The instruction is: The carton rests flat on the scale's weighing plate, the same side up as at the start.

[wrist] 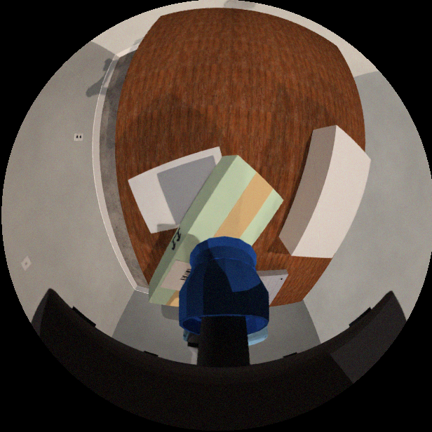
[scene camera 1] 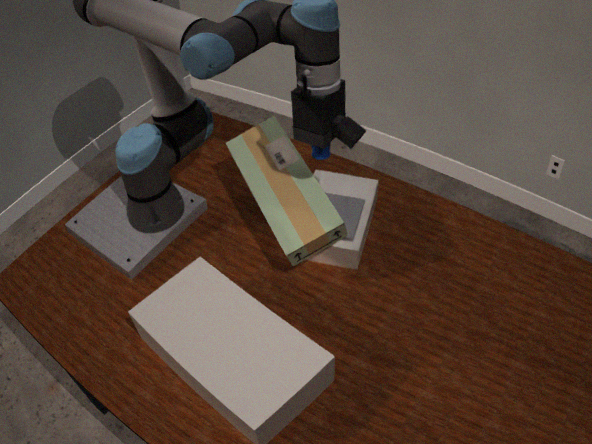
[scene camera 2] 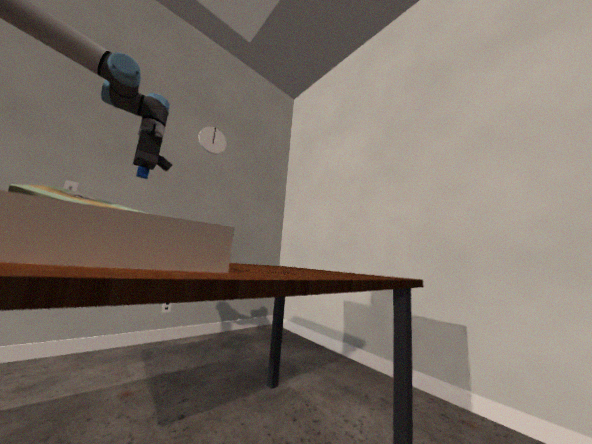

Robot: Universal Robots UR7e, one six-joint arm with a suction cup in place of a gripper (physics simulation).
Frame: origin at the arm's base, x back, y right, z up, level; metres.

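Seen in the pictures: end effector, tool point: [scene camera 1: 320, 153] [scene camera 2: 142, 176]; arm's base, origin of the base link: [scene camera 1: 156, 211].
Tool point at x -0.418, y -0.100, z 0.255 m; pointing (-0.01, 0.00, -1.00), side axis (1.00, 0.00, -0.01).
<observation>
Pixels of each thing's top centre, then the offset from my tool point to it. Level surfaces: height alone.
- white scale, middle of its top: [scene camera 1: 335, 201] dx +0.023, dy -0.102, dz -0.210 m
- grey weighing plate, middle of its top: [scene camera 1: 331, 213] dx +0.013, dy -0.063, dz -0.210 m
- large white block, middle of its top: [scene camera 1: 222, 335] [scene camera 2: 138, 218] dx +0.015, dy +0.330, dz -0.190 m
- wooden table, its level: dz -0.288 m
The green carton [scene camera 1: 285, 192] [wrist: 215, 210] with an orange stripe lies tilted and askew, striped face up. It overlaps the left part of the white scale [scene camera 1: 367, 200] [wrist: 147, 205] and hangs out past it toward the robot base; its low edge seems near the table. Part of the grey weighing plate [scene camera 1: 353, 210] [wrist: 182, 182] shows beside it. In scene camera 2 a thin strip of the carton [scene camera 2: 75, 196] shows above the white block. My blue suction cup [scene camera 1: 321, 152] [scene camera 2: 143, 173] [wrist: 223, 250] is open and holds nothing, above and apart from the carton. The carton's underside is hidden.
A large white block [scene camera 1: 225, 340] [scene camera 2: 125, 240] [wrist: 335, 195] lies on the wooden table [scene camera 1: 450, 310] [scene camera 2: 320, 273] [wrist: 240, 80], on the near side. The robot's grey base plate [scene camera 1: 105, 225] is to the left of the carton. Walls stand behind the table.
</observation>
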